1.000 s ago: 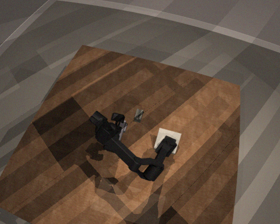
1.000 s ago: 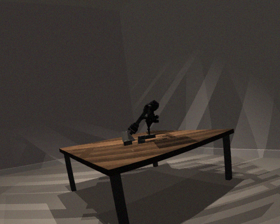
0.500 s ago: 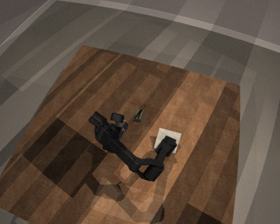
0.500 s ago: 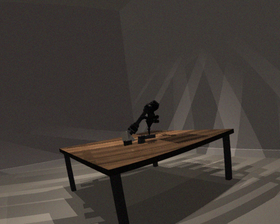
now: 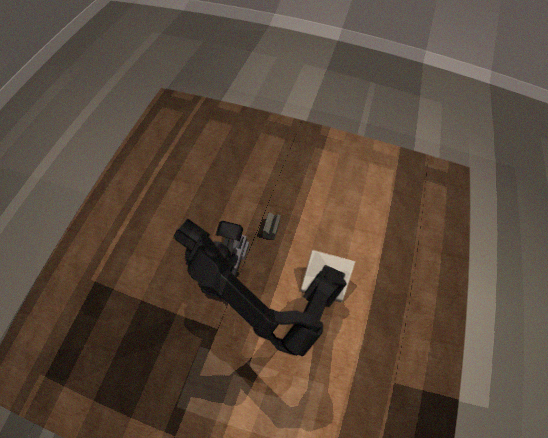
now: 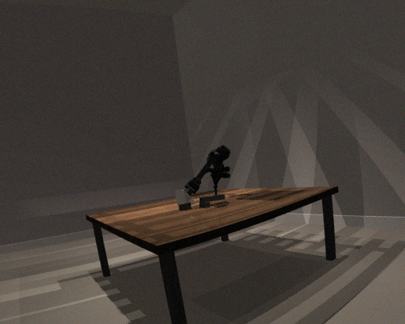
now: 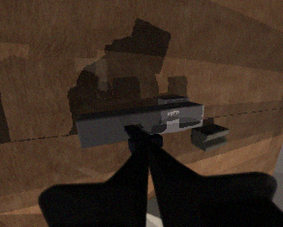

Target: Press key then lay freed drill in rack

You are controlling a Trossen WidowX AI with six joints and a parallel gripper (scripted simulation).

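My gripper tip is 3 cm above the dark key. The rest, counted from my gripper tip: drill 8 cm below, 6 cm to the right; grey drill block 8 cm below, 4 cm to the right; rack 21 cm to the right, 10 cm below, 5 cm behind.
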